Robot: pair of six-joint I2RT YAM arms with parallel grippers.
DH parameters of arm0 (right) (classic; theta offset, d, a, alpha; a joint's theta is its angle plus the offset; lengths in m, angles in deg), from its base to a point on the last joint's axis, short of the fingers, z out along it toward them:
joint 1: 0 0.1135 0.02 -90
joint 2: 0 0 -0.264 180
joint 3: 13.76 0 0.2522 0
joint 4: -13.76 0 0.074 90
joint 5: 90 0 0 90
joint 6: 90 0.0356 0 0
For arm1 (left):
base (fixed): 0 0 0 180
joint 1: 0 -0.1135 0.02 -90
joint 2: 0 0 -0.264 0
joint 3: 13.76 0 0.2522 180
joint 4: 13.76 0 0.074 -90
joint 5: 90 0 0 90
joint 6: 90 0.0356 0 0
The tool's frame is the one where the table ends.
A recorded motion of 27 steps. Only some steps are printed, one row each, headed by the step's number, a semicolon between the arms.
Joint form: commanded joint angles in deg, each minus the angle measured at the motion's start. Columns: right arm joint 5, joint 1, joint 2, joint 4, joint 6, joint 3; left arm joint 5, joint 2, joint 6, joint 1, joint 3, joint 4.
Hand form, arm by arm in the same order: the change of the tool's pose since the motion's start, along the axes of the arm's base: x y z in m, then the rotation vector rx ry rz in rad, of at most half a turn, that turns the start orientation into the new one. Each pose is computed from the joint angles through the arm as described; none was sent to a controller.
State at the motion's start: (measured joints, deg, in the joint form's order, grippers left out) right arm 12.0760 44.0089 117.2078 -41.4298 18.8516 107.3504; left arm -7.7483 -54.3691 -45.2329 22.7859 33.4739 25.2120
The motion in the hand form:
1: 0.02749 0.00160 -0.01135 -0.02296 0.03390 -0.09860; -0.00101 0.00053 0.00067 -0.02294 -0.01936 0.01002
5: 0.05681 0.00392 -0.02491 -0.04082 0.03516 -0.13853; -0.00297 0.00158 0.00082 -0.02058 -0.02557 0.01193
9: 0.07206 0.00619 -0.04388 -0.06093 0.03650 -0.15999; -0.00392 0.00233 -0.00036 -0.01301 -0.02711 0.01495
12: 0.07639 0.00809 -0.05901 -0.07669 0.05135 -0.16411; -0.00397 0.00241 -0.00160 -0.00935 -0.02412 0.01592
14: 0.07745 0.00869 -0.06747 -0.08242 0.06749 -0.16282; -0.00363 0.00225 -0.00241 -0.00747 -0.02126 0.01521
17: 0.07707 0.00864 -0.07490 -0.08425 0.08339 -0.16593; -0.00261 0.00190 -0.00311 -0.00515 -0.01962 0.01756
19: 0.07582 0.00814 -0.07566 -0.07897 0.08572 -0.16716; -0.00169 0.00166 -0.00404 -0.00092 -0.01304 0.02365
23: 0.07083 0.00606 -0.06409 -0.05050 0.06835 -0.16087; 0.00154 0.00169 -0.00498 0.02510 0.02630 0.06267
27: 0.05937 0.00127 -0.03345 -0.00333 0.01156 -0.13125; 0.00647 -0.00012 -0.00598 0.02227 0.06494 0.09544
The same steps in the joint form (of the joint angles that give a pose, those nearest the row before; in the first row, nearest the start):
1: 1.92 -2.00 6.78 -4.83 3.21 8.57; 0.20 0.86 -0.92 -0.07 -0.60 -1.15
5: 2.69 -3.97 13.89 -7.16 3.02 17.29; -0.05 1.62 -0.80 -0.08 -0.94 -1.02
9: 3.57 -4.81 18.08 -6.82 2.87 20.33; -0.47 1.89 -0.60 -0.10 -1.30 -1.04
12: 3.70 -4.94 19.91 -6.31 2.93 20.40; -0.60 1.79 -0.56 -0.10 -1.47 -1.09
14: 3.31 -4.98 20.66 -6.12 3.07 20.03; -0.60 1.58 -0.51 -0.09 -1.52 -1.16
17: 2.96 -4.98 20.91 -5.68 3.55 18.99; -0.76 1.18 -0.55 -0.08 -1.49 -1.39
19: 2.76 -4.95 20.44 -5.10 3.82 17.98; -1.07 0.68 -0.77 -0.07 -1.38 -1.30
23: 2.22 -4.82 17.88 -3.57 3.92 15.71; -2.91 -1.31 -2.08 -0.11 0.00 0.97
27: 1.65 -4.46 12.42 -1.04 2.66 12.25; -3.37 -3.73 -4.25 -0.10 1.45 2.34

